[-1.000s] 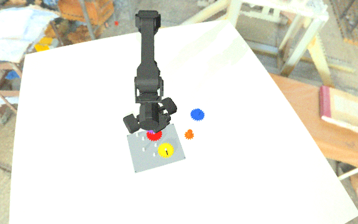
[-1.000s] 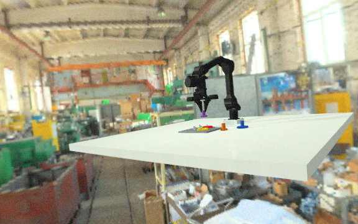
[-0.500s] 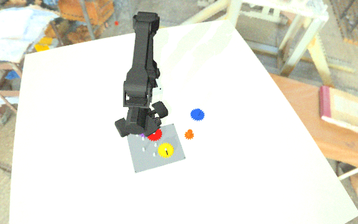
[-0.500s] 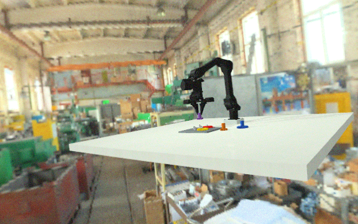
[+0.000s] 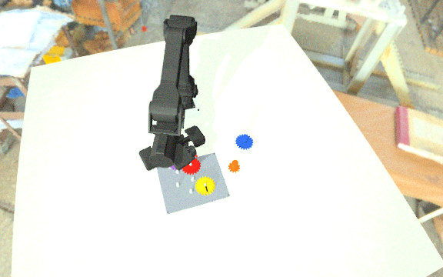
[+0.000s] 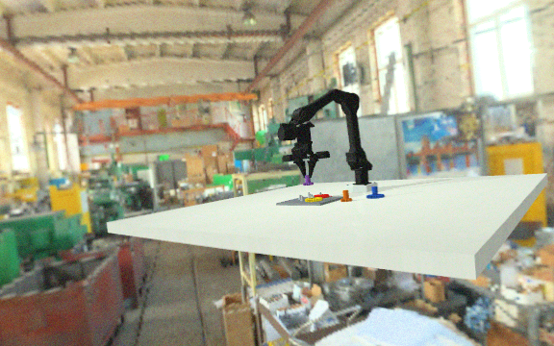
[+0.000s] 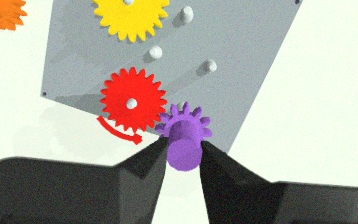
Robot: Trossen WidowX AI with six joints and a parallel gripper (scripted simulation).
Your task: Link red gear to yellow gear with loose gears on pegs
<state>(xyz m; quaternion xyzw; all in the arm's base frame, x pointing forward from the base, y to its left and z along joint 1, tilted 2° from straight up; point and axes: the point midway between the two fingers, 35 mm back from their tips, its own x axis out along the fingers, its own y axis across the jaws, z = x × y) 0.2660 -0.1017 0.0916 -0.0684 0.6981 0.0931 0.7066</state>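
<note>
The purple gear lies 1 cm below my gripper tip. The rest, counted from my gripper tip: red gear: 7 cm below, 5 cm to the left, 1 cm behind; red arrow: 8 cm below, 6 cm to the left, 5 cm behind; yellow gear: 8 cm ahead, 7 cm to the left, 7 cm below.
</note>
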